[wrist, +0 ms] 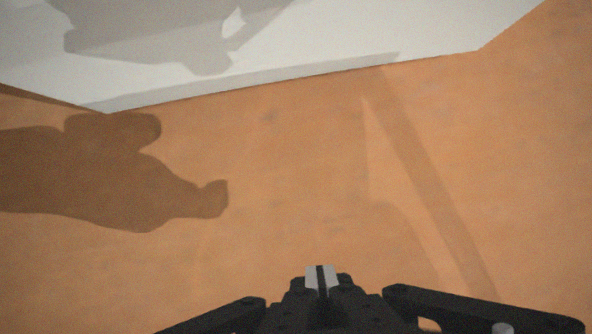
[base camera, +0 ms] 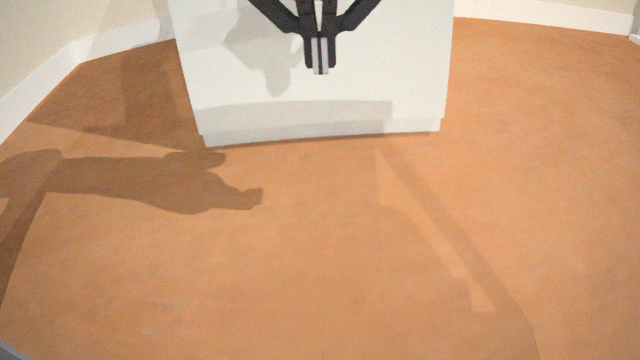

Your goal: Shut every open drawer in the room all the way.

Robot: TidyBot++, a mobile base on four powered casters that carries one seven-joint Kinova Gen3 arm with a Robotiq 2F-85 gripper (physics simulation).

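Frame: origin at the arm's base, x ahead, y left, z up, level; centimetres.
Seen in the pictures: gripper, fingertip midpoint: (wrist: 320, 285) (base camera: 321, 71).
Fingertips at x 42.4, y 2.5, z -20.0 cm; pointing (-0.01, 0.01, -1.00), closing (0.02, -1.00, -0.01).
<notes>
A point is followed by its place in that frame.
A white cabinet (base camera: 350, 85) @[x 57.4, y -0.1, z -29.7 cm] (wrist: 320, 30) @[x 57.3, y 1.3, z -25.4 cm] stands at the top middle of the base camera view, and its lower front fills the top of the wrist view. Its upper part is outside both views, and no open drawer shows. My gripper (base camera: 320, 71) @[x 42.4, y 2.5, z -19.9 cm] (wrist: 320, 285) @[x 42.4, y 2.5, z -19.9 cm] is shut and empty. In the base camera view it hangs in front of the cabinet's face, above its bottom edge. In the wrist view its fingertips point over the floor in front of the cabinet.
The orange-brown floor (base camera: 310, 260) @[x 36.2, y 4.6, z -39.7 cm] (wrist: 280, 175) @[x 47.9, y 5.9, z -39.7 cm] lies in front of the cabinet, with arm shadows on its left. Walls with white baseboards (base camera: 45, 75) @[x 94.6, y 95.6, z -34.0 cm] run behind on the left and right. A small grey edge (base camera: 10, 352) @[x 17.9, y 42.6, z -39.7 cm] shows at the bottom left of the base camera view.
</notes>
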